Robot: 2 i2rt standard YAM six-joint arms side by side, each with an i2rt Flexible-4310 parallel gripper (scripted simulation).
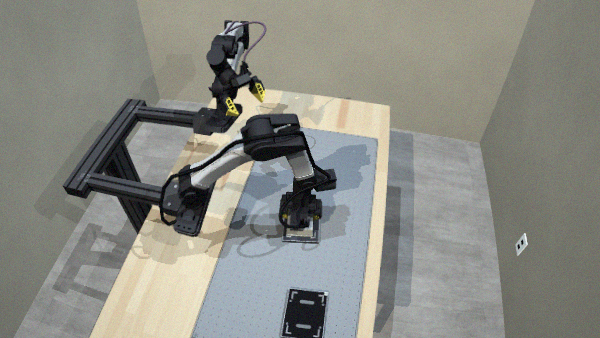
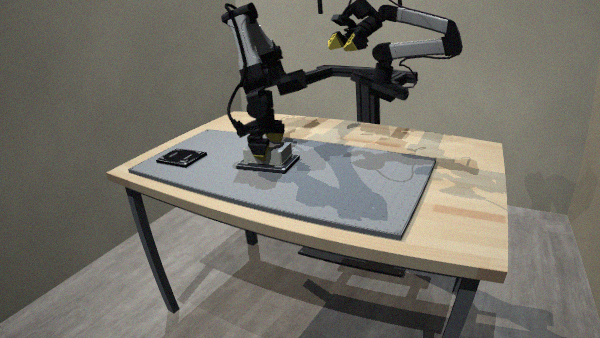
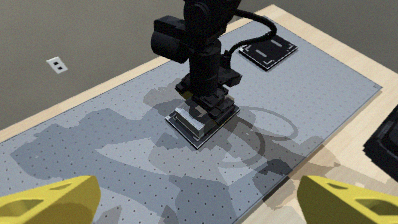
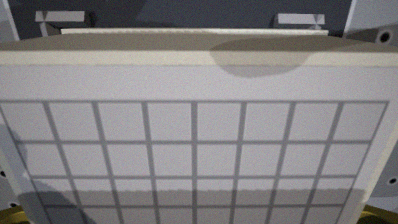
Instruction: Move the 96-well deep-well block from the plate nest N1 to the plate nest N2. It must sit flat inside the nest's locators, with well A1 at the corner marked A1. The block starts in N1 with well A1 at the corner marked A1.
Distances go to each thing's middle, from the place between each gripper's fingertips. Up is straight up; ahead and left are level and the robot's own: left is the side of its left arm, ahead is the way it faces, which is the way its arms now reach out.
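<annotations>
My right hand is right at the pale deep-well block (image 2: 278, 153). Going by its middle, the block is nearer to my right hand than to my left hand.
Pale deep-well block, relative to my left hand: 310 mm below, 180 mm ahead, 180 mm to the right.
</annotations>
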